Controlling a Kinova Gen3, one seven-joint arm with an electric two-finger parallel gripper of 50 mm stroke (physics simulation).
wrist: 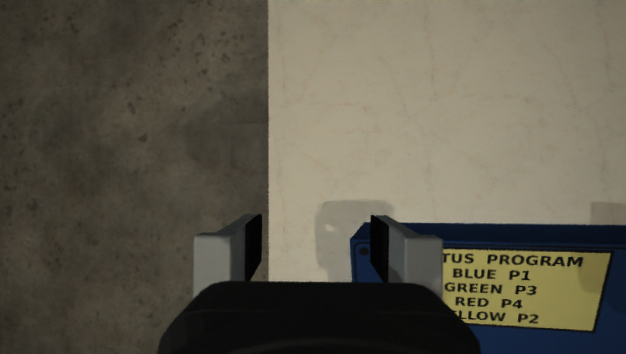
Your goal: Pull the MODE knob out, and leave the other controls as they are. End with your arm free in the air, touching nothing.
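Frame: origin at the arm's base, x up, y back, z right, level; centimetres.
Where they show: gripper, fingertip midpoint: (315, 238).
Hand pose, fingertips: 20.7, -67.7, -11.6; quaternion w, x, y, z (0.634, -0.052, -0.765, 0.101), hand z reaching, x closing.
Note:
After its pixels a point has its place, as x, y, z.
A blue control panel (612, 310) {5.0, -57.4, 5.9} shows in part at the lower right of the wrist view, with a corner screw and a yellow label (565, 295) {5.6, -59.1, 2.9}. The label reads in part "TUS PROGRAM, BLUE P1, GREEN P3, RED P4, LLOW P2"; its left part is hidden behind my right finger. The MODE knob and the other controls do not show in this view. My gripper (315, 238) {20.7, -67.7, -11.6} is open and empty, above the table strip left of the panel's corner. The right finger overlaps the panel's left edge in the view; its height above the panel is hard to tell.
The pale, veined table top (425, 110) {-10.8, -77.9, -1.8} reaches from the middle to the right. Its left edge runs straight down the view, beside the darker grey-brown floor (125, 125). A gripper shadow falls on the table beside the panel's corner.

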